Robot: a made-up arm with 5 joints.
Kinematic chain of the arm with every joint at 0, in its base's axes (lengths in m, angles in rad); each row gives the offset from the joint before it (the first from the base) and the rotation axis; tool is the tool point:
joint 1: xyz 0 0 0.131 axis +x
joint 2: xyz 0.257 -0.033 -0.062 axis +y
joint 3: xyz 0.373 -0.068 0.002 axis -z
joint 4: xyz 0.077 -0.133 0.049 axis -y
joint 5: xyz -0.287 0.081 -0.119 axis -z
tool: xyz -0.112 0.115 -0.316
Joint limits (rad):
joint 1: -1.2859..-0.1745
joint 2: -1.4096..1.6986
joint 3: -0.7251..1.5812
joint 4: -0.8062..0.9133
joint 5: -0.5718..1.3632
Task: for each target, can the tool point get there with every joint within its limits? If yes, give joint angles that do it. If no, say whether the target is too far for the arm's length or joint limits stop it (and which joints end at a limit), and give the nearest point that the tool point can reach.
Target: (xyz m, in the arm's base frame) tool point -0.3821 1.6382 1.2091
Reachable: no: too far | nearest point 0.2714 0.4819 0.4088 | short by 1.551 m
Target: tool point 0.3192 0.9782 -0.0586
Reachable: no: joint limits stop it (at a limit: joint 2, joint 3, joint 4) | nearest point 0.2999 0.5497 0.0245 | short by 0.437 m
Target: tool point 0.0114 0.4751 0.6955
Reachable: no: joint limits stop it (at a limit: joint 1, joint 2, joint 3, joint 4) | nearest point 0.2911 0.4707 0.4342 | short by 0.383 m
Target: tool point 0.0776 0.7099 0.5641
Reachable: no: joint limits stop it (at a limit: joint 1, joint 2, joint 3, joint 4) | nearest point 0.2654 0.4847 0.3991 | short by 0.336 m
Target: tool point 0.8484 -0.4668 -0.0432
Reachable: yes | joints -1.1017 -0.1340 0.3286 0.7842 0.3291
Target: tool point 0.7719 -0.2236 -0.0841
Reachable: yes | joints -0.7875 -0.5220 -0.4024 0.4449 0.6747
